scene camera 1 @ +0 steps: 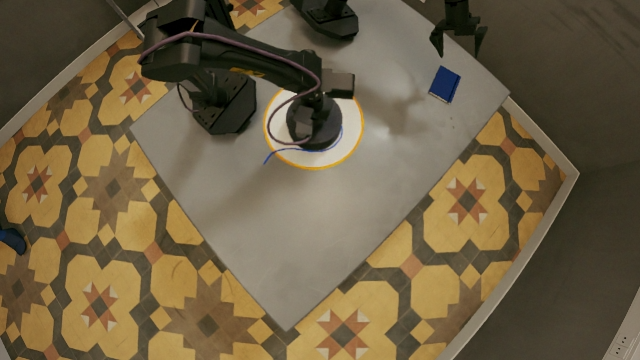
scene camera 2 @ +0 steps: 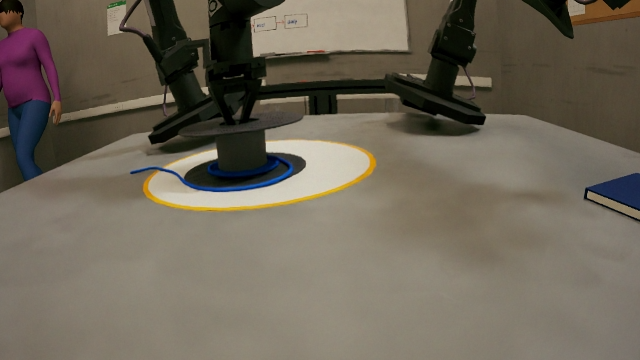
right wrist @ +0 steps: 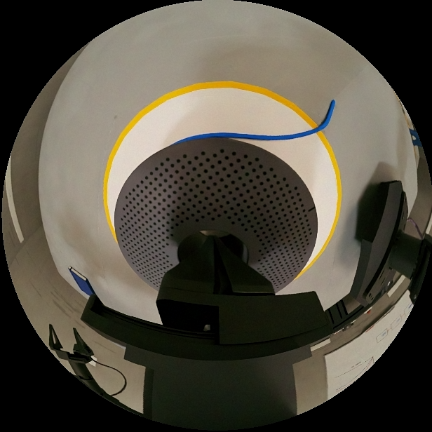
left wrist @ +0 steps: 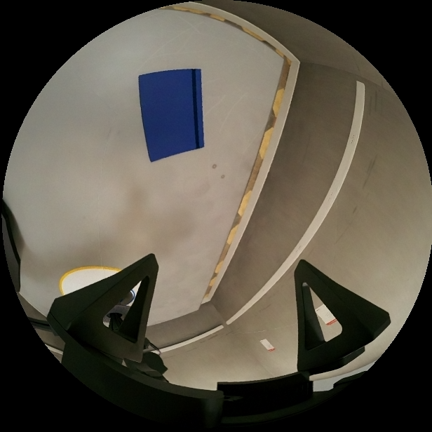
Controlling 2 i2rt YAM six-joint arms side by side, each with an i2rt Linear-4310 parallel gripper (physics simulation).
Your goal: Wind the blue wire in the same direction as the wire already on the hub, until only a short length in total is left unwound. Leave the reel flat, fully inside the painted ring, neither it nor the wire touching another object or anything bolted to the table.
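Places are measured from the left arm's base along level axes (x back, y right, z up), in millimetres.
Pixels of known places: left gripper, fingertip midpoint: [scene camera 1: 458, 57] [scene camera 2: 600, 7]; right gripper, fingertip midpoint: [scene camera 1: 314, 120] [scene camera 2: 238, 136]; left arm's base, link origin: [scene camera 1: 331, 13] [scene camera 2: 436, 93]; right arm's base, link origin: [scene camera 1: 221, 98] [scene camera 2: 194, 108].
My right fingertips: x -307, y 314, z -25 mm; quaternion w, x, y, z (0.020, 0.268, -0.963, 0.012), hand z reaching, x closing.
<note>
Ahead of a thing's pixels: the offset from my right fingertips to its top centre.
The dark reel {dx +3, dy -1, dz +20 mm} [scene camera 1: 330, 117] [scene camera 2: 241, 150] [right wrist: 220, 190] lies flat inside the yellow painted ring [scene camera 1: 317, 168] [scene camera 2: 374, 162] [left wrist: 90, 267] [right wrist: 227, 84]. The blue wire [scene camera 1: 280, 151] [scene camera 2: 225, 189] [right wrist: 270, 136] has turns low around the hub, then a looser loop over the lower flange. Its free end crosses the ring and lies outside it, at the left in both scene views. My right gripper [scene camera 2: 236, 121] [right wrist: 211, 240] is shut, holding nothing, its fingertips in the upper flange's centre hole. My left gripper [scene camera 1: 459, 56] [left wrist: 227, 266] [right wrist: 61, 326] is open and empty, raised far from the reel.
A blue book {dx -148, dy -493, dz -33 mm} [scene camera 1: 444, 84] [scene camera 2: 615, 194] [left wrist: 170, 115] [right wrist: 81, 281] lies on the table, right of the ring in scene camera 1. The right arm's base [scene camera 1: 227, 107] stands close to the ring. The left arm's base [scene camera 1: 332, 20] stands farther back. A person [scene camera 2: 32, 70] stands beyond the table.
</note>
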